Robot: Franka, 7 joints.
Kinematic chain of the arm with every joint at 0, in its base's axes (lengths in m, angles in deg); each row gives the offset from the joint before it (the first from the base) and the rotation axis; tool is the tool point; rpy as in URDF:
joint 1: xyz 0 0 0.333 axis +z
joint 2: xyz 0 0 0 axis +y
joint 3: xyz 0 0 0.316 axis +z
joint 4: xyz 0.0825 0 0 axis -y
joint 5: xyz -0.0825 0 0.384 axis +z
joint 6: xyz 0 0 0 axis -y
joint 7: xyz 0.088 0 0 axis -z
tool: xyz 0 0 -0.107 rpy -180 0 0
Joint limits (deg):
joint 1: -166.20..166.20
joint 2: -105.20..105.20
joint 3: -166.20..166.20
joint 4: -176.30..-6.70
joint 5: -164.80..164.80
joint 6: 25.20..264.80
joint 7: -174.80..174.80
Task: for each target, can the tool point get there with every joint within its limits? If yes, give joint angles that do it. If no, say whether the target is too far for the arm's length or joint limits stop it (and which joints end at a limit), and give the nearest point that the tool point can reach.
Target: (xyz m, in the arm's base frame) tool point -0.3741 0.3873 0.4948
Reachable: yes | joints 36.57 -71.30 84.84 -122.40 -88.12 104.08 85.37
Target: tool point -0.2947 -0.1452 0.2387
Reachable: yes | joints 117.58 31.23 60.17 -155.65 -106.79 200.92 101.97
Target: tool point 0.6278 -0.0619 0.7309
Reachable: yes | joints -56.25 15.89 68.63 -84.63 58.42 182.80 13.53
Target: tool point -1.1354 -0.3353 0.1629
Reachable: no: too far | nearest point -0.8144 -0.2405 0.2110 | short by 0.338 m
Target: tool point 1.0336 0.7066 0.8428
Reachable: no: too far | nearest point 0.6559 0.4484 0.6565 | short by 0.494 m
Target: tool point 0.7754 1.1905 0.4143
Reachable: no: too far | nearest point 0.4674 0.7177 0.3820 | short by 0.565 m
